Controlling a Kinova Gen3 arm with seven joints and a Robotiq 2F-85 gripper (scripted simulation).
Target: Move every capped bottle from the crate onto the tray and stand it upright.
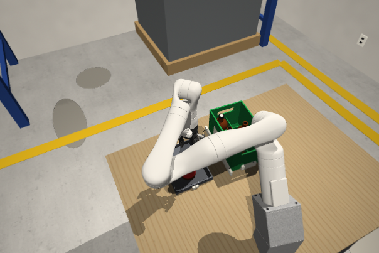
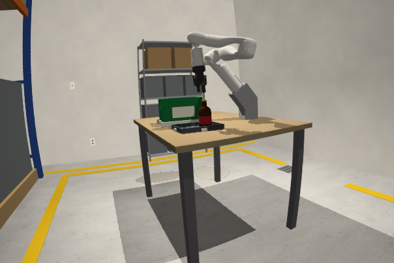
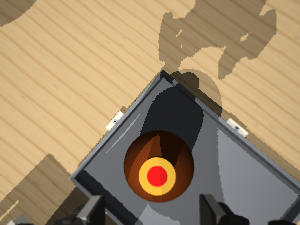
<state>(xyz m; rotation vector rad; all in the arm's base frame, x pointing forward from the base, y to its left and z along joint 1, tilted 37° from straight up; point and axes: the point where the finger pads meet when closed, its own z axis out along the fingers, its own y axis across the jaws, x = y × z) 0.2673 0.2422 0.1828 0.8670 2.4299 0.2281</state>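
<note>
Now: the green crate 90 mm ahead of my hand, 270 mm to the right of it and 130 mm below it. Also, from my hand: grey tray 40 mm ahead, 20 mm to the left, 200 mm below; brown bottle 10 mm behind, 10 mm to the left, 130 mm below.
</note>
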